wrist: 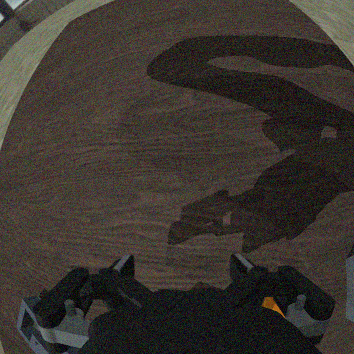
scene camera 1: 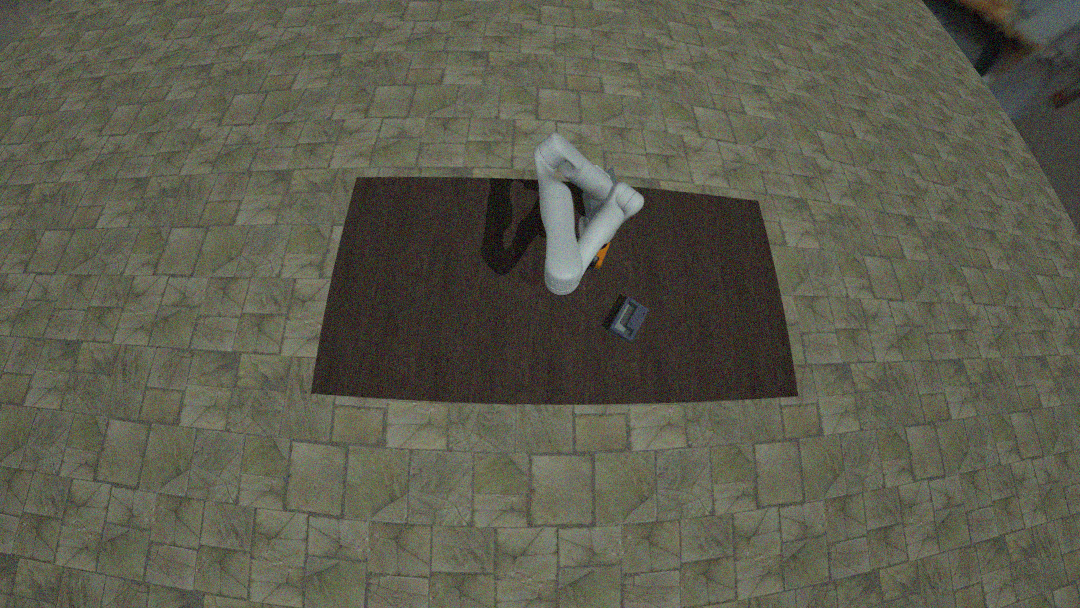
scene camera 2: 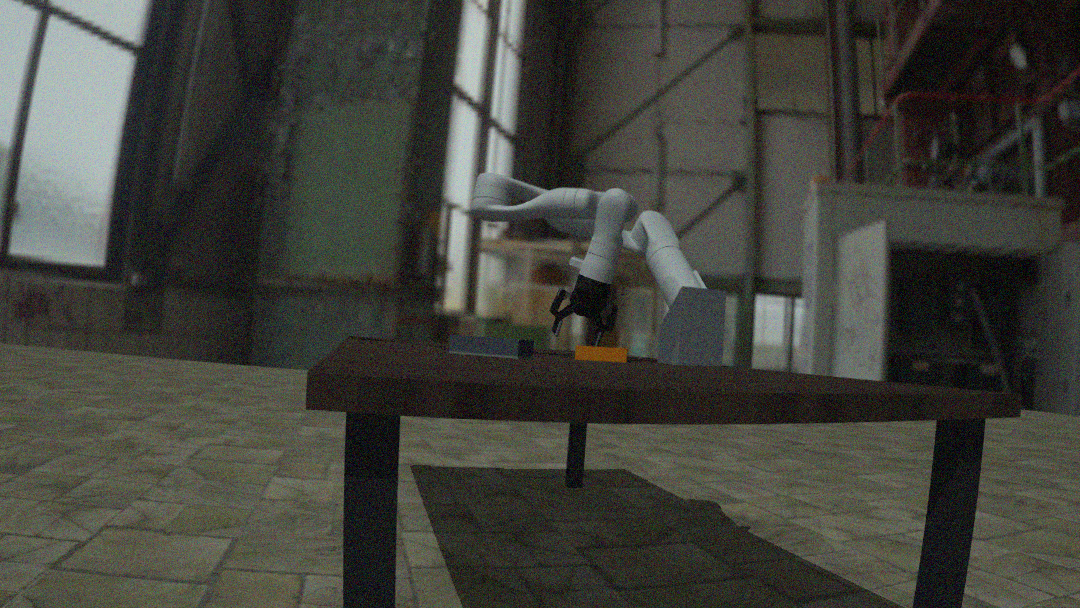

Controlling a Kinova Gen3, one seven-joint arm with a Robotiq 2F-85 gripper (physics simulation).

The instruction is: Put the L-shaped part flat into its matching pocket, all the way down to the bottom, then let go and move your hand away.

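Frame: origin at the arm's base, x ahead, y left, z up, level; centimetres.
Seen in the pictures: gripper, fingertip midpoint: (wrist: 182,265) (scene camera 2: 574,341); arm's base, origin of the base link: (scene camera 1: 602,188) (scene camera 2: 691,308).
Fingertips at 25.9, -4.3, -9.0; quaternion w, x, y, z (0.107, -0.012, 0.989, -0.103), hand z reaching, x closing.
Observation:
Pixels of each thing's top centre, then the offset from my fingertips to it, as dx, dy, dz. "spot": a spot on its surface instead.
- orange L-shaped part, middle of its top: (scene camera 2: 602,347) (scene camera 1: 598,250) -4.9, +5.8, -0.9
- orange part, surface spot: (wrist: 270,304) spot: -8.7, +4.4, -1.7
- blue-grey block with the L-shaped pocket, middle of its top: (wrist: 42,345) (scene camera 2: 492,337) (scene camera 1: 630,318) +20.3, +18.3, -0.2
The orange L-shaped part (scene camera 1: 602,255) (scene camera 2: 600,354) lies on the table, partly hidden by the arm in scene camera 1. In the wrist view a small piece of the orange part (wrist: 270,304) shows behind the right finger's linkage. The blue-grey block with the L-shaped pocket (scene camera 1: 638,314) (scene camera 2: 485,346) stands apart from it, its pocket open upward; an edge of the block (wrist: 23,316) shows at the wrist view's lower left. My gripper (scene camera 2: 578,336) (wrist: 182,265) is open and empty, low above the table near the orange part. The arm hides it in scene camera 1.
The dark wooden table (scene camera 1: 423,332) (scene camera 2: 665,404) carries both objects. The arm's grey base (scene camera 2: 691,326) (wrist: 350,288) stands on the table, to the right of the orange part in scene camera 2. The arm's shadow (wrist: 210,55) falls across the table.

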